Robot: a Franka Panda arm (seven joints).
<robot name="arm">
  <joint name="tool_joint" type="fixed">
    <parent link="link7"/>
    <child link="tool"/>
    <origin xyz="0 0 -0.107" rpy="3.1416 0 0"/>
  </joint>
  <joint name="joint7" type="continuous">
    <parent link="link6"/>
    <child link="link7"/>
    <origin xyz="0.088 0 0"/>
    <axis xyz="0 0 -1"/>
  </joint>
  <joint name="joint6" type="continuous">
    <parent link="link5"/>
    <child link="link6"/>
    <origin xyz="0 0 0"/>
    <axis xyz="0 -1 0"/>
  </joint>
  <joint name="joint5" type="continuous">
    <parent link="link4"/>
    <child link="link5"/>
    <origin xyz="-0.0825 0 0.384"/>
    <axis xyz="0 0 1"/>
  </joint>
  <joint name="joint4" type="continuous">
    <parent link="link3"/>
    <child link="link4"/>
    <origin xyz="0.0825 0 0"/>
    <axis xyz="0 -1 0"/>
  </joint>
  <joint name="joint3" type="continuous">
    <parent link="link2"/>
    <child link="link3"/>
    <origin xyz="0 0 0.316"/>
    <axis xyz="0 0 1"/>
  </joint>
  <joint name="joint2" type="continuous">
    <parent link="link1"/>
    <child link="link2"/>
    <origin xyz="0 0 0"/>
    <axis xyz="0 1 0"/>
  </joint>
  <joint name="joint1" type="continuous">
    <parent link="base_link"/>
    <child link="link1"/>
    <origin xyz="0 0 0.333"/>
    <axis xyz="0 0 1"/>
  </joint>
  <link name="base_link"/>
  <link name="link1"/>
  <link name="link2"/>
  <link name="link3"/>
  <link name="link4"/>
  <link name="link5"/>
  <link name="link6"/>
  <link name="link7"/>
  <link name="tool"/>
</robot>
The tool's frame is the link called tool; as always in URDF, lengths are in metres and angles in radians. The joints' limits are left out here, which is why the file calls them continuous.
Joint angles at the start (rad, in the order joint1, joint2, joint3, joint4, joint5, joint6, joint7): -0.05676 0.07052 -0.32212 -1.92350 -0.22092 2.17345 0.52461
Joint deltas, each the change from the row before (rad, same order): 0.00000 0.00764 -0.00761 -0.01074 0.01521 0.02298 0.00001; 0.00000 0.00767 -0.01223 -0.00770 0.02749 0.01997 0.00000; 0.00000 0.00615 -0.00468 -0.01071 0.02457 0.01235 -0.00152; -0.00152 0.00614 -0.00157 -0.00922 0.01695 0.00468 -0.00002; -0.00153 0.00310 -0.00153 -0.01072 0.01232 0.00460 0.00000; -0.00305 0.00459 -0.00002 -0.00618 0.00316 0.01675 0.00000; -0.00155 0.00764 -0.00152 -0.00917 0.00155 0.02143 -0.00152; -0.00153 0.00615 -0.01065 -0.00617 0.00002 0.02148 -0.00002; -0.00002 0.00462 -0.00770 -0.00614 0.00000 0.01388 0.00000; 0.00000 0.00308 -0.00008 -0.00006 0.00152 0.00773 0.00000; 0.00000 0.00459 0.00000 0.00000 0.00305 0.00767 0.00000
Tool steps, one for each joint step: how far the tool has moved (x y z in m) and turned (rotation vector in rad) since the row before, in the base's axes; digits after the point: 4 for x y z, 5 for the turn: -0.0001 -0.0032 -0.0072 0.01020 -0.00917 -0.00921; -0.0010 -0.0055 -0.0060 0.01926 -0.01359 -0.02025; -0.0008 -0.0013 -0.0074 0.02019 -0.00402 -0.01223; -0.0011 -0.0007 -0.0075 0.01605 0.00411 -0.01037; -0.0019 -0.0007 -0.0065 0.01264 0.00418 -0.00853; 0.0001 -0.0015 -0.0038 -0.00042 -0.00648 -0.00242; 0.0002 -0.0014 -0.0064 -0.00228 -0.00416 0.00035; -0.0017 -0.0065 -0.0039 -0.00577 -0.00806 -0.00927; -0.0015 -0.0039 -0.0039 -0.00301 -0.00257 -0.00591; 0.0009 -0.0002 -0.0009 -0.00139 -0.00458 0.00026; 0.0011 -0.0001 -0.0018 -0.00012 -0.00365 -0.00048
